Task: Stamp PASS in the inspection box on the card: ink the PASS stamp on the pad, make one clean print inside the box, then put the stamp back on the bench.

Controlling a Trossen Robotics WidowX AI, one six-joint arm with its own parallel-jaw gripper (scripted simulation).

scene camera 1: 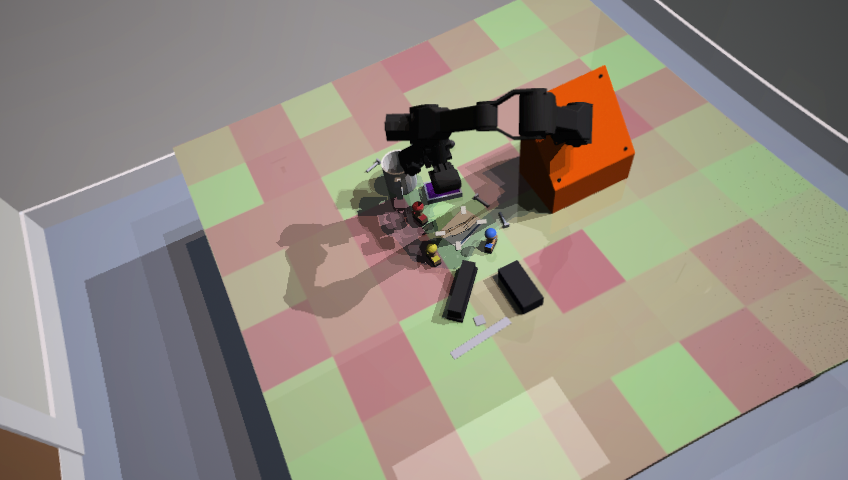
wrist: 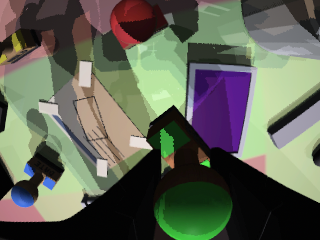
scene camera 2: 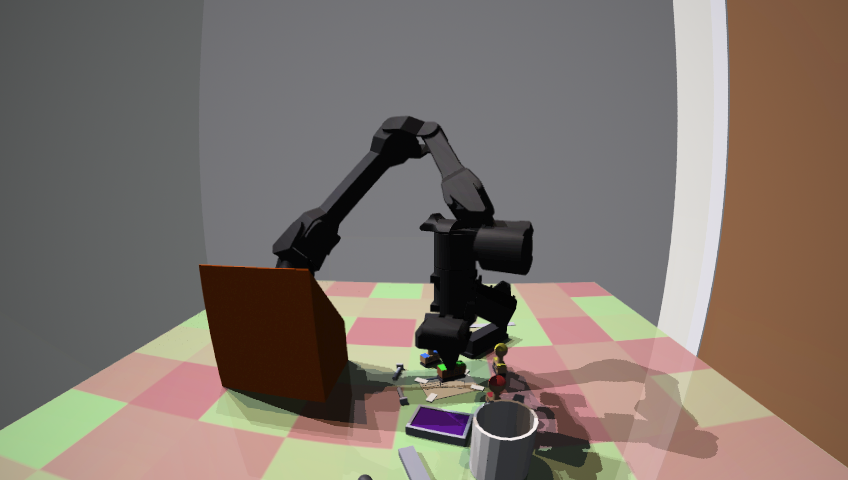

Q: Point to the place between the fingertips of my gripper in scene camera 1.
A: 440, 180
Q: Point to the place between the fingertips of my gripper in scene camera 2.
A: At 452, 365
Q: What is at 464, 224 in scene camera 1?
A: A card.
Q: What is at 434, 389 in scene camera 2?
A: A card.
